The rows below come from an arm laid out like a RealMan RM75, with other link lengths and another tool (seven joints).
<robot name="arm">
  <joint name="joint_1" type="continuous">
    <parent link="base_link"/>
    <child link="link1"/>
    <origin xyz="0 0 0.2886" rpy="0 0 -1.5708"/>
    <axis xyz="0 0 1"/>
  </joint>
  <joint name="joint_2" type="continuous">
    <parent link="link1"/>
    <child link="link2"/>
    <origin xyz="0 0 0" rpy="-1.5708 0 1.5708"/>
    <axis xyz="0 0 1"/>
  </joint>
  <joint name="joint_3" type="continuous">
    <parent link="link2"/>
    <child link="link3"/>
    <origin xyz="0 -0.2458 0" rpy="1.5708 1.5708 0"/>
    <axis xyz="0 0 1"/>
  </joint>
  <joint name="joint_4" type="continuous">
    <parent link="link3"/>
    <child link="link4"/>
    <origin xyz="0 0 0" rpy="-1.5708 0 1.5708"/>
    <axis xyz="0 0 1"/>
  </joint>
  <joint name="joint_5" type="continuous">
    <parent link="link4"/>
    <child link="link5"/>
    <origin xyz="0 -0.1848 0" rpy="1.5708 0 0"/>
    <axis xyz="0 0 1"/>
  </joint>
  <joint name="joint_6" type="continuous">
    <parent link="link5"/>
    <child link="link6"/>
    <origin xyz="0 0 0" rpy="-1.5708 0 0"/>
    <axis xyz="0 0 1"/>
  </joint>
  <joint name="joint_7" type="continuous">
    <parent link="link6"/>
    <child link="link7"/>
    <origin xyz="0 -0.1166 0" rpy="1.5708 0 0"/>
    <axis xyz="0 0 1"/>
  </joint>
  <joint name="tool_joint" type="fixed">
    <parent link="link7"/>
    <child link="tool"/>
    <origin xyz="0.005 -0.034 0.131" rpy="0.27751 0 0.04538"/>
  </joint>
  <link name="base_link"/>
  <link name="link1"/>
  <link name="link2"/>
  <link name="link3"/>
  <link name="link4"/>
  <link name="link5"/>
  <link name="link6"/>
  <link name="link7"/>
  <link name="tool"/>
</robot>
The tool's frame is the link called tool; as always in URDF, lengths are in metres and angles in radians. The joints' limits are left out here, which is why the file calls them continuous.
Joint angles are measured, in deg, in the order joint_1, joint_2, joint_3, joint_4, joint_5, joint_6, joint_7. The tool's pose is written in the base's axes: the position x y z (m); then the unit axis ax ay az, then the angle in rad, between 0 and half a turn. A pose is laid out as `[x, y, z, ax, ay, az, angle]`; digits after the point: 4 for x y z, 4 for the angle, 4 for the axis.
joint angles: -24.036, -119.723, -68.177, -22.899, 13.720, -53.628, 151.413
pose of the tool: [-0.2099, 0.4049, -0.0638, -0.9325, -0.2139, -0.2911, 2.1386]
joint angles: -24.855, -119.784, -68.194, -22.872, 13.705, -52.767, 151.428
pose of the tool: [-0.2075, 0.4085, -0.0651, -0.9344, -0.2105, -0.2875, 2.1384]
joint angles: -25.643, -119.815, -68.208, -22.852, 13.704, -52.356, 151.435
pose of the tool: [-0.2035, 0.4117, -0.0657, -0.9355, -0.2055, -0.2875, 2.1403]
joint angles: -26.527, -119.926, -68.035, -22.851, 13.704, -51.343, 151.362
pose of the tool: [-0.2005, 0.4149, -0.0683, -0.9377, -0.2020, -0.2828, 2.1432]
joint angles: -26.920, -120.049, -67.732, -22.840, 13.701, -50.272, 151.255
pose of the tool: [-0.2011, 0.4161, -0.0715, -0.9398, -0.2025, -0.2752, 2.1454]
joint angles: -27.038, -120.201, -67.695, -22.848, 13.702, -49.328, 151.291
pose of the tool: [-0.2031, 0.4168, -0.0735, -0.9413, -0.2049, -0.2683, 2.1429]
